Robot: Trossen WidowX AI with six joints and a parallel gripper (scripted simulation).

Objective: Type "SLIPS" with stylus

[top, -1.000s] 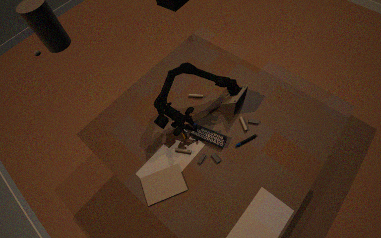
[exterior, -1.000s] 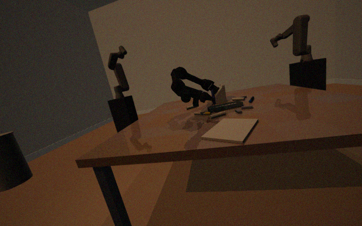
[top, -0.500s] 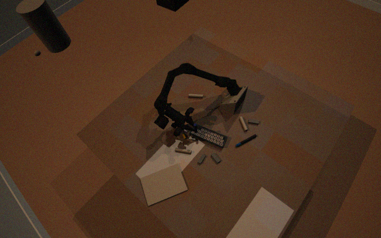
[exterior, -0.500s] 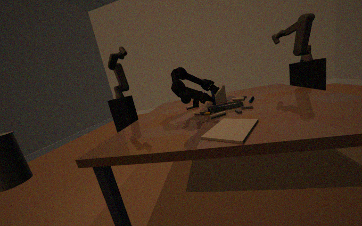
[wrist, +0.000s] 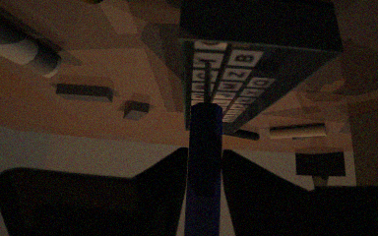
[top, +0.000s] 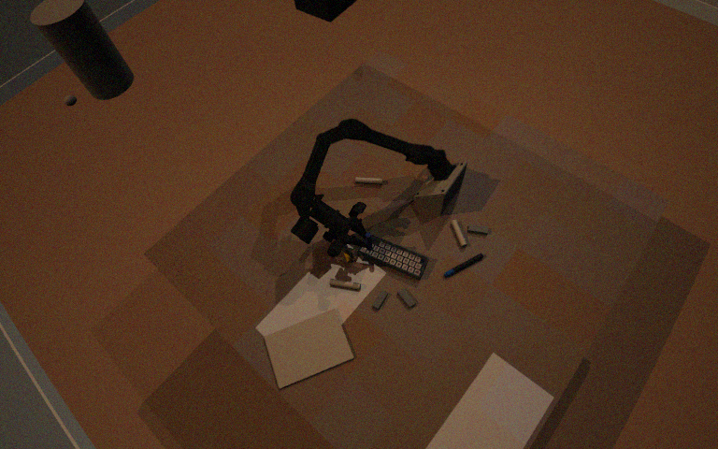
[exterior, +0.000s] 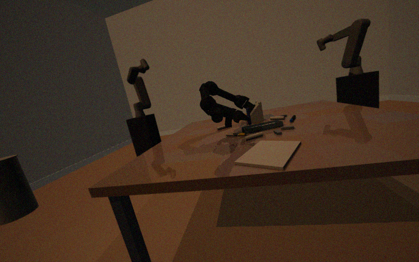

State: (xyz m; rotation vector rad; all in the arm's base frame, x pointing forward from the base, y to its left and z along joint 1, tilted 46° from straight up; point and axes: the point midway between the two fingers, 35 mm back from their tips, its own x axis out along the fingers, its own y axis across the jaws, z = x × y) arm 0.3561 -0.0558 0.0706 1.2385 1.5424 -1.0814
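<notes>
Now: the yellow pencil 80 mm to the right of my gripper tip, 60 mm below it and 40 mm ahead of it. The rest, counted from my gripper tip: blue-tipped pen (260 mm to the left, 110 mm behind, 60 mm below); then blue stylus (10 mm below); then pale pad (350 mm ahead, 70 mm below, 30 mm to the left).
</notes>
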